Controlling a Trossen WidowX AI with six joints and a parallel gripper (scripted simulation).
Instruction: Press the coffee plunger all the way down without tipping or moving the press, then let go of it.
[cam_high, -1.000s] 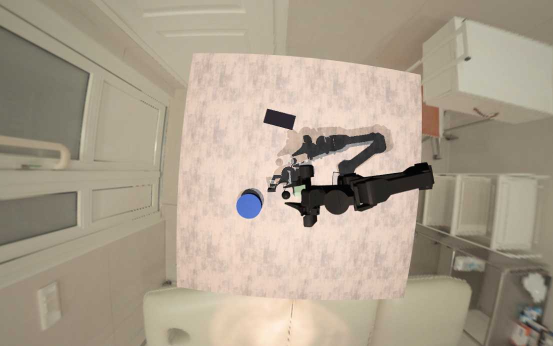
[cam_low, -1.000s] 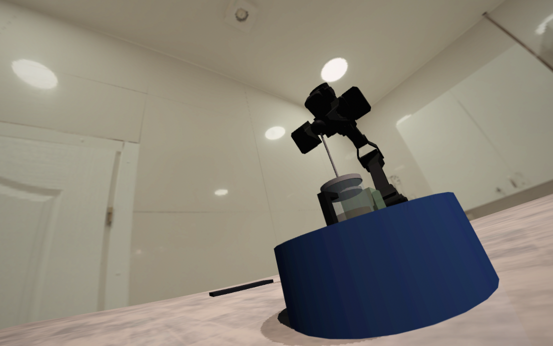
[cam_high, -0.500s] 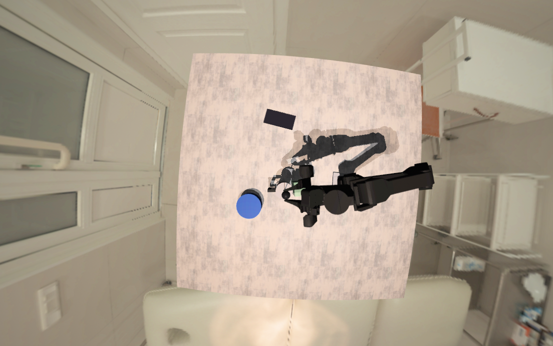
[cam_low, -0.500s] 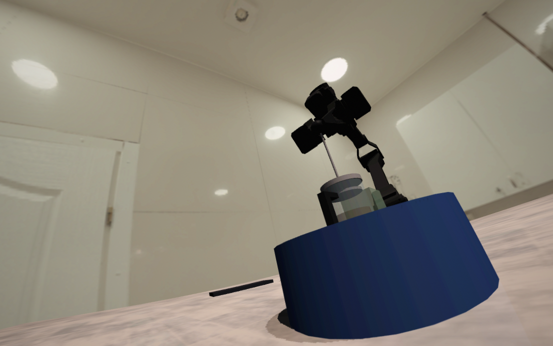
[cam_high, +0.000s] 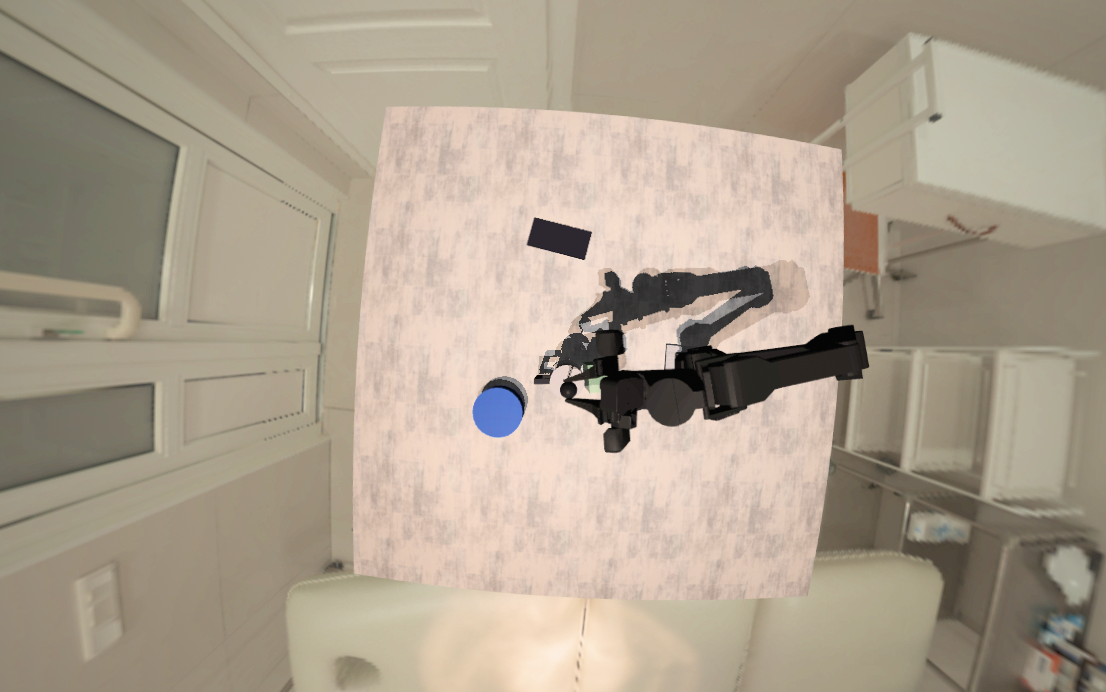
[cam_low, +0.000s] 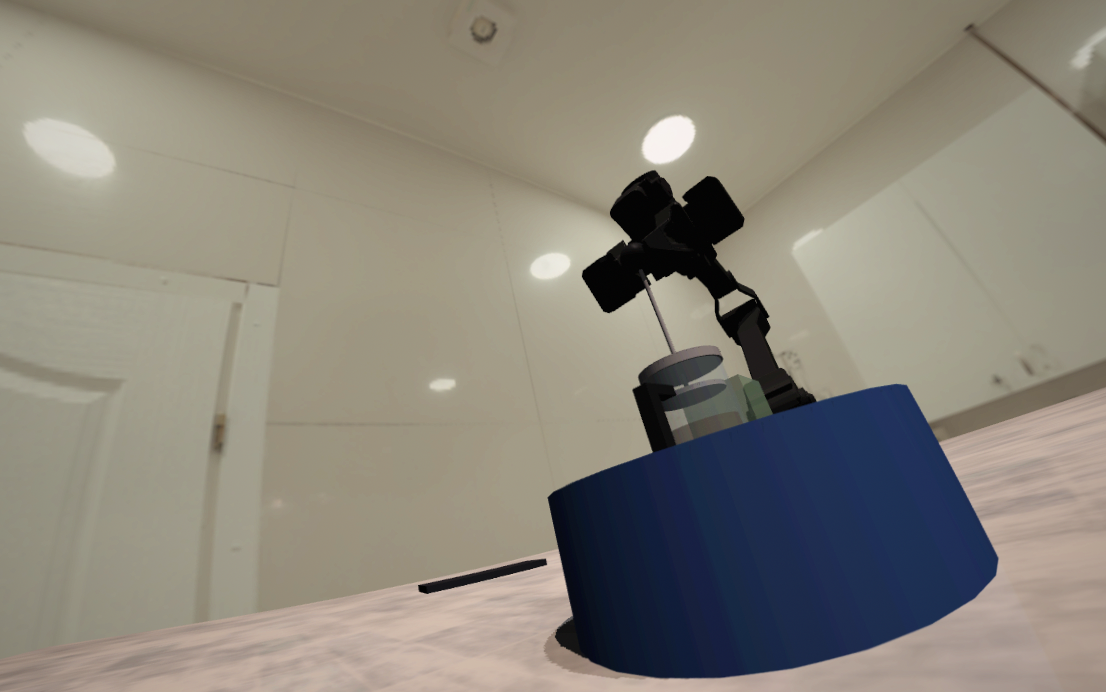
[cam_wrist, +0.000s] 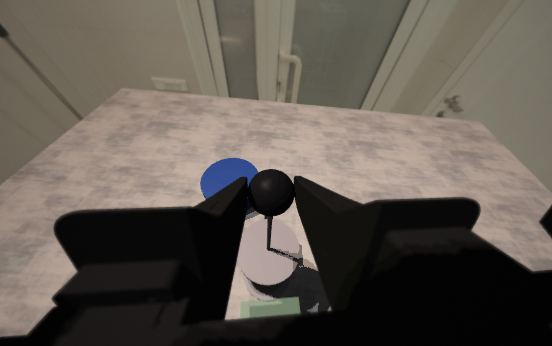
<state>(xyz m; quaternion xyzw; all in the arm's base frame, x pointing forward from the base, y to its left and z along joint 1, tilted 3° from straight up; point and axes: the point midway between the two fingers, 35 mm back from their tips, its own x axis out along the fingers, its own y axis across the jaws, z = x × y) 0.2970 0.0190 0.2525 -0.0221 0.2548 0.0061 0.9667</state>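
The coffee press lies 1 cm ahead of my gripper tip and 13 cm below it. From my gripper tip the other things lie so: pale green block: 8 cm behind, 19 cm below.
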